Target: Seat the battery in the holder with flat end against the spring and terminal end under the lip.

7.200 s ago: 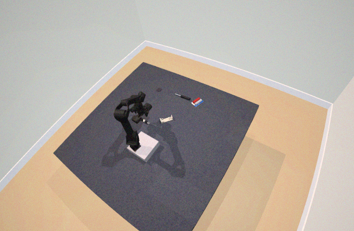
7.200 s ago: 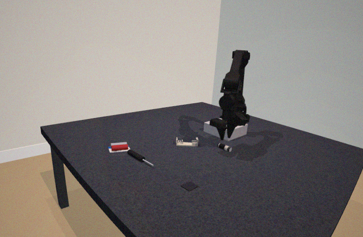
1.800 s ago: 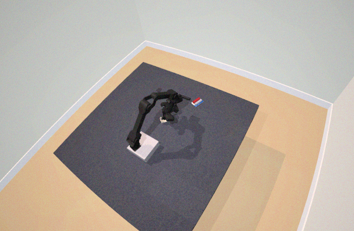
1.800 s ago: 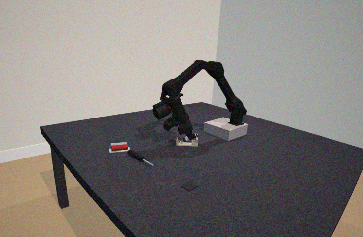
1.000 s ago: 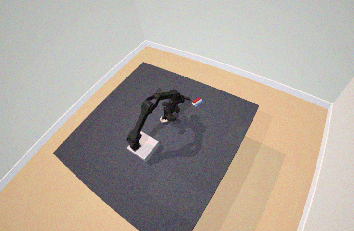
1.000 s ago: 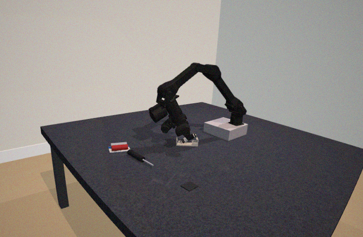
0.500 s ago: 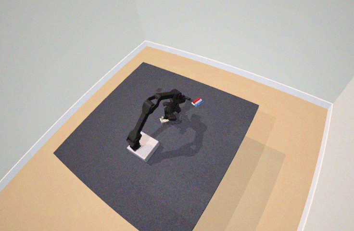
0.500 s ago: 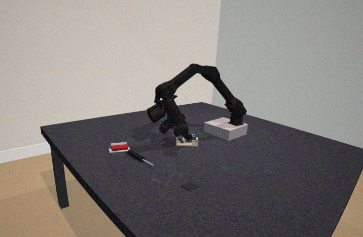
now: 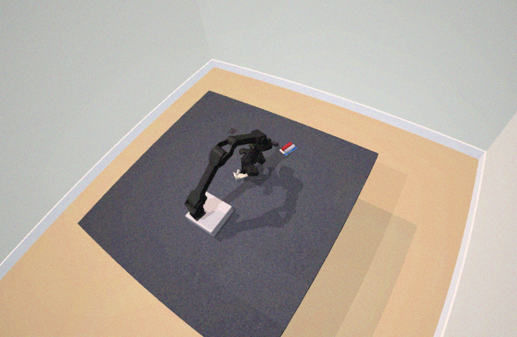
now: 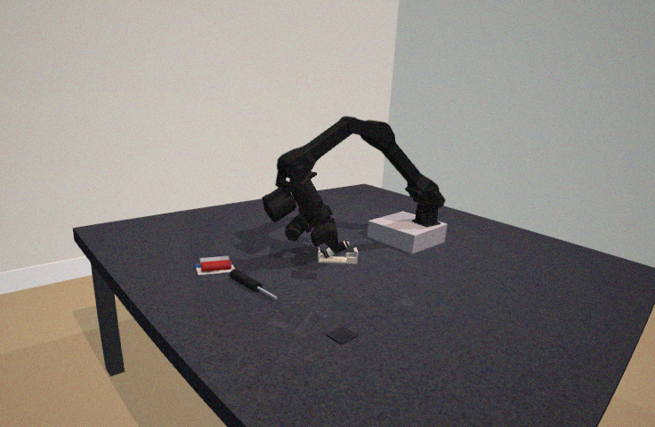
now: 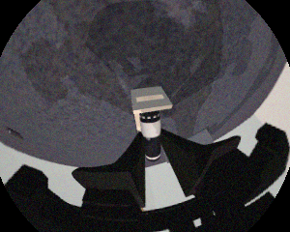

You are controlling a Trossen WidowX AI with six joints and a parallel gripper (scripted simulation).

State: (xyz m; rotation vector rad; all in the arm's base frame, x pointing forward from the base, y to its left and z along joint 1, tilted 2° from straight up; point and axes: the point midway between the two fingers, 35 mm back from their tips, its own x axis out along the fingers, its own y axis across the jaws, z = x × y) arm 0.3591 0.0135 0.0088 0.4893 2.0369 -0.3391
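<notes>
Right now my gripper tip is 10 mm below the battery. Also, from my gripper tip: black-handled screwdriver 260 mm ahead, 70 mm to the left, 20 mm below; dark square 300 mm to the left, 190 mm ahead, 30 mm below.
</notes>
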